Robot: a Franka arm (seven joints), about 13 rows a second.
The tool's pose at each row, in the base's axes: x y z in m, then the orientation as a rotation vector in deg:
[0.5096 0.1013 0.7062 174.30 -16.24 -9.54]
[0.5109 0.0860 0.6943 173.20 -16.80 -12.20]
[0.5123 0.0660 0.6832 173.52 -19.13 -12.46]
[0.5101 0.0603 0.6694 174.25 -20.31 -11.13]
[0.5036 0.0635 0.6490 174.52 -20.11 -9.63]
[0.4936 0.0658 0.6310 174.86 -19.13 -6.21]
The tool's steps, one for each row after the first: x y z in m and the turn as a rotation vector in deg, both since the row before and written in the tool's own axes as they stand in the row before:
[0.0053 0.0137 0.0127 -1.02 -1.71 0.41]
[0.0067 0.0181 0.0124 0.65 -0.28 1.44]
[0.0010 0.0046 0.0143 0.91 0.78 0.69]
[-0.0046 -0.0034 0.0209 0.26 0.97 -0.12]
[-0.0084 -0.0015 0.0189 0.30 2.23 -0.58]

